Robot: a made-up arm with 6 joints. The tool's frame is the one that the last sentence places.
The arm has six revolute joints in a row. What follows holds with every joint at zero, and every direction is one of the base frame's.
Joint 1 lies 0.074 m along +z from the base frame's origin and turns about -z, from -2.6 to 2.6 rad.
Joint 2 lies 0.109 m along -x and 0.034 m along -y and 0.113 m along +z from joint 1 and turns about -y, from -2.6 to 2.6 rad.
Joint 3 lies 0.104 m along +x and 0.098 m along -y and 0.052 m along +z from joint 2 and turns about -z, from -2.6 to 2.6 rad.
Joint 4 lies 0.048 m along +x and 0.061 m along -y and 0.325 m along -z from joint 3 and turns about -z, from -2.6 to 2.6 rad.
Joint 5 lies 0.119 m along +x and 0.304 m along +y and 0.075 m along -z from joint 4 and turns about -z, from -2.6 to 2.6 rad.
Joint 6 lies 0.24 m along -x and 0.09 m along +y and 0.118 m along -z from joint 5 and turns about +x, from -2.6 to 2.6 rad.
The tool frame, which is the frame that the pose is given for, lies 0.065 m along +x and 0.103 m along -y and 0.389 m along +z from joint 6; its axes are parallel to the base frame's.
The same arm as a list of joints. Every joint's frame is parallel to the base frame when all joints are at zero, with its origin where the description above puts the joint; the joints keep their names.
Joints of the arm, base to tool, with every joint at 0 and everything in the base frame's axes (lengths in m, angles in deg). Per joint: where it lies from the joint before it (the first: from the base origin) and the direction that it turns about. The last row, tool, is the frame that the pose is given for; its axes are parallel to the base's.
joint 1: axis -z xyz 0.0000 0.0000 0.0740
joint 2: axis -y xyz -0.1090 -0.0340 0.1130
joint 3: axis -z xyz 0.1040 -0.0980 0.0520
joint 4: axis -z xyz 0.0480 -0.0610 -0.3250
joint 5: axis -z xyz 0.1190 0.3040 -0.0750
joint 6: axis +x xyz -0.2400 0.0900 -0.1180
tool: xyz 0.0650 -0.1030 0.3890
Joint limits (deg, base to tool): -148.97..148.97 -148.97..148.97 -148.97..148.97 -148.97..148.97 -148.97..148.97 -148.97..148.97

